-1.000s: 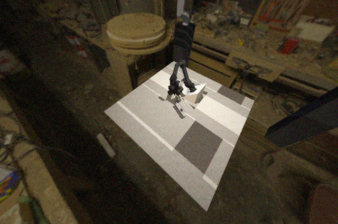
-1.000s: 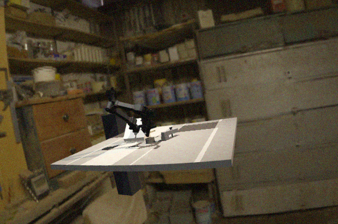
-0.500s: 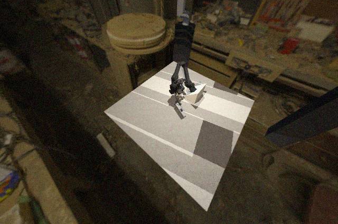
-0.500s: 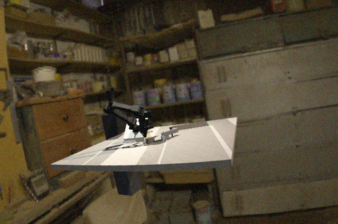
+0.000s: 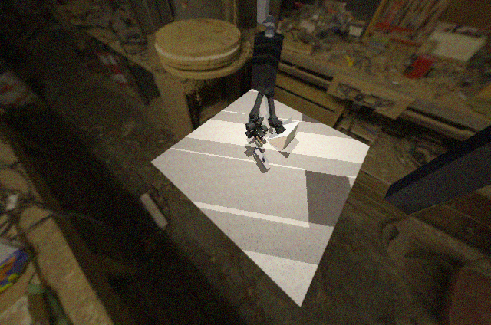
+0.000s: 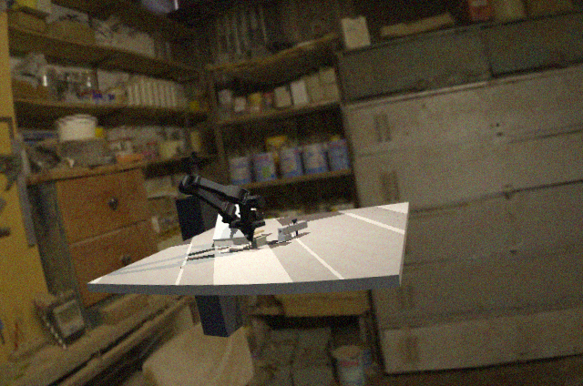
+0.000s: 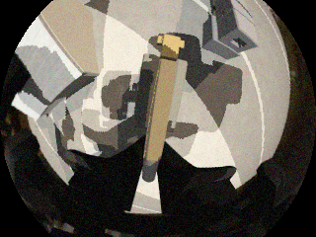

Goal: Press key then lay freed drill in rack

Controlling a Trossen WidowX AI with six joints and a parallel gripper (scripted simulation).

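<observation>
Now: gripper tip 10 mm short of the tan drill, 40 mm to the right of it and 30 mm below it. The rest, counted from my gripper tip: small dark key: 140 mm ahead, 210 mm to the left, 20 mm above.
</observation>
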